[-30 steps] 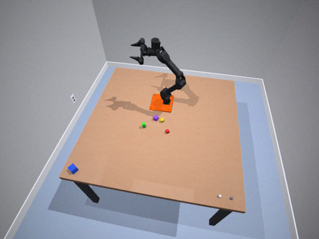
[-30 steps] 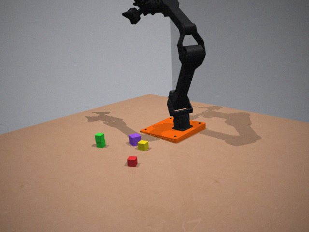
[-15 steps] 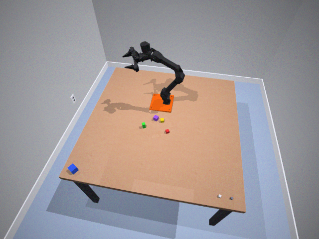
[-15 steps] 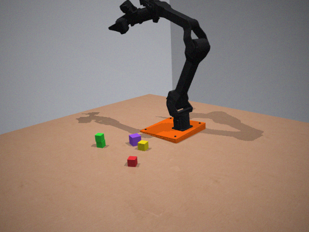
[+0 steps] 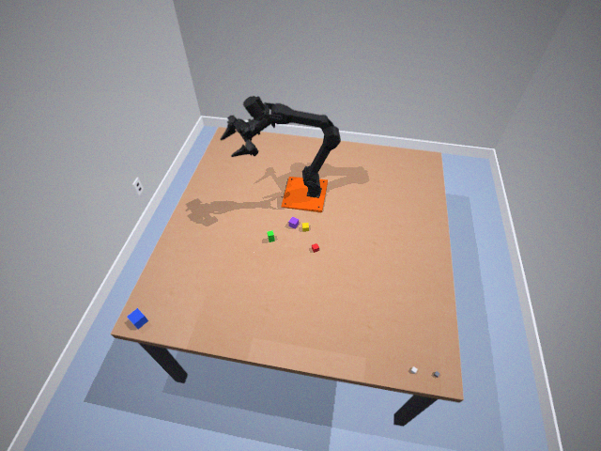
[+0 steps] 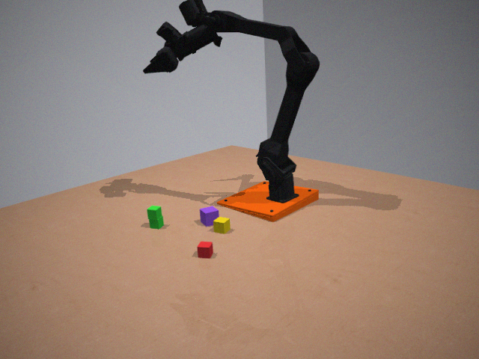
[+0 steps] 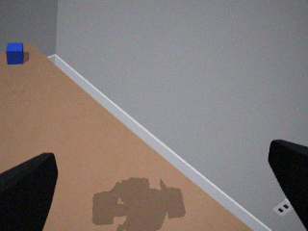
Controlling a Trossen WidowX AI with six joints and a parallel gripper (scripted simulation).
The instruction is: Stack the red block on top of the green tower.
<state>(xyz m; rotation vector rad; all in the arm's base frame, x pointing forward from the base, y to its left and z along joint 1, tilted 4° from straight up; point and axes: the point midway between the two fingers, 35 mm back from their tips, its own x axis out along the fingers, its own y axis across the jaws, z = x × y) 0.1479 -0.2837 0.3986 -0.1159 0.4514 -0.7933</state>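
My gripper tip is 13 cm short of the red block, 41 cm to the right of it and 37 cm above it. Round my gripper tip: blue cube: 63 cm ahead, 17 cm to the right, 36 cm below; then yellow cube: 3 cm ahead, 34 cm to the left, 37 cm below; then purple cube: 2 cm ahead, 28 cm to the left, 36 cm below.
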